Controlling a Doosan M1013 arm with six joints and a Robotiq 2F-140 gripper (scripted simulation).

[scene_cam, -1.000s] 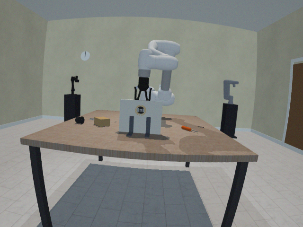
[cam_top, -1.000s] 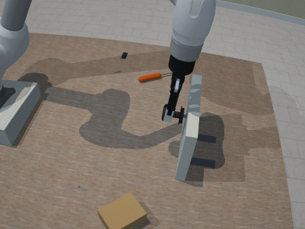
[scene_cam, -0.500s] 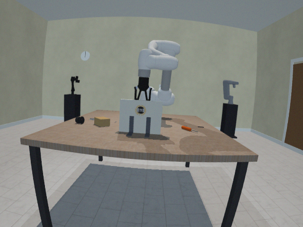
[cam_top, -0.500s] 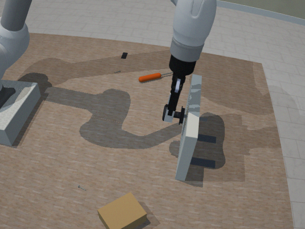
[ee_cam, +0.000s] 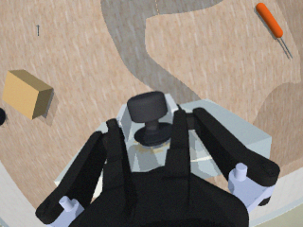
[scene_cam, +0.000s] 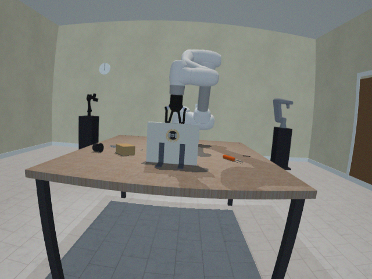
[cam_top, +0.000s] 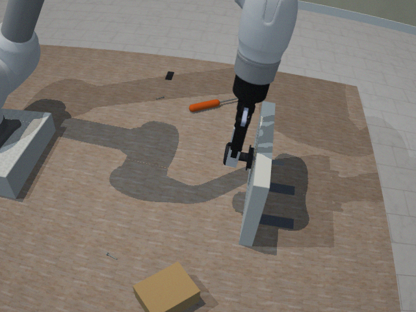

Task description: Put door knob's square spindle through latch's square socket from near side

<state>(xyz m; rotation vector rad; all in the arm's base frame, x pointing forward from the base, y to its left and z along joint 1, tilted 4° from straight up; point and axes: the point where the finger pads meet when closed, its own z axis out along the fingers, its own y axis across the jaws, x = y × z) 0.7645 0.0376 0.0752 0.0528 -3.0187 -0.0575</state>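
My gripper is now 7 cm short of the white door panel and 5 cm above it. Round my hand: tan box (34 cm to the right, 16 cm below, 8 cm behind); then small black piece (53 cm to the left, 32 cm behind, 19 cm below); then small screw (27 cm to the right, 25 cm behind, 19 cm below).
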